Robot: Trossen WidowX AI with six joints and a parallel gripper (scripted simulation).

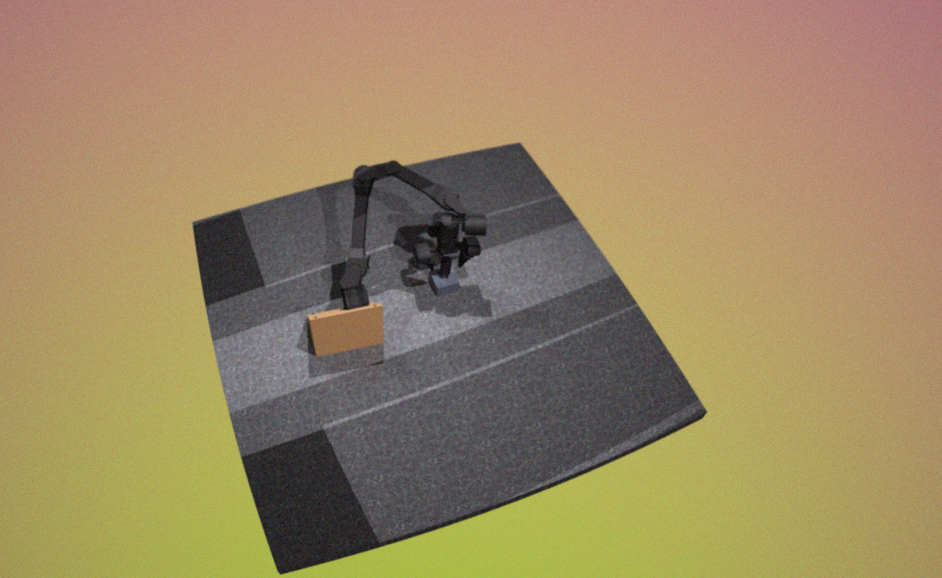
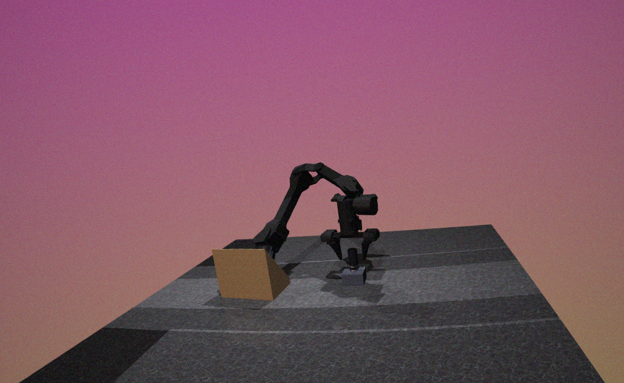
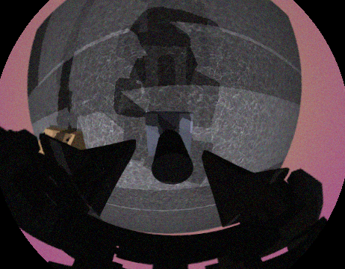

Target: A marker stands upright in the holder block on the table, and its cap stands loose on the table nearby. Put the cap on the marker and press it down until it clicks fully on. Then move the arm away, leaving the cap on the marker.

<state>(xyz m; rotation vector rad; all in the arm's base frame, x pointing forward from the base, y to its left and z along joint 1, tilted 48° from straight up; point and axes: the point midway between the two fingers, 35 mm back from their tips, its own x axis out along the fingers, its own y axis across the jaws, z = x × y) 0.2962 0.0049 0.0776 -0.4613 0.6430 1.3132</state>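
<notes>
My gripper tip is 10 mm below the dark marker cap. Round my gripper tip: grey holder block: 60 mm below.
</notes>
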